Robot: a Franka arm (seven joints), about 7 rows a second.
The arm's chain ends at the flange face. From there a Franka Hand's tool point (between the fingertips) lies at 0.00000 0.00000 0.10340 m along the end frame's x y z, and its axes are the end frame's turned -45 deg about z.
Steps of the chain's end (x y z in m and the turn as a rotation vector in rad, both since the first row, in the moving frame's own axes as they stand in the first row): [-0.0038, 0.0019, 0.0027, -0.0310, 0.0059, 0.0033]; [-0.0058, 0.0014, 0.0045, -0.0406, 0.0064, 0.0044]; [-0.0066, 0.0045, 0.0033, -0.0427, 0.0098, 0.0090]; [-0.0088, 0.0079, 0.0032, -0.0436, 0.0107, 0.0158]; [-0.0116, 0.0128, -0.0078, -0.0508, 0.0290, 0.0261]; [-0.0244, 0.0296, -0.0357, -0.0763, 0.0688, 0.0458]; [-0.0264, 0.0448, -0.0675, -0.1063, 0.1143, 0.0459]
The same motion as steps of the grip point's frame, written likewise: [-0.0059, 0.0014, 0.0026, -0.0261, -0.0177, 0.0033]; [-0.0076, 0.0003, 0.0044, -0.0332, -0.0242, 0.0044]; [-0.0103, 0.0023, 0.0032, -0.0371, -0.0233, 0.0090]; [-0.0142, 0.0033, 0.0031, -0.0384, -0.0233, 0.0158]; [-0.0189, 0.0067, -0.0080, -0.0564, -0.0154, 0.0261]; [-0.0390, 0.0143, -0.0362, -0.1026, -0.0053, 0.0458]; [-0.0501, 0.0291, -0.0688, -0.1560, 0.0057, 0.0459]
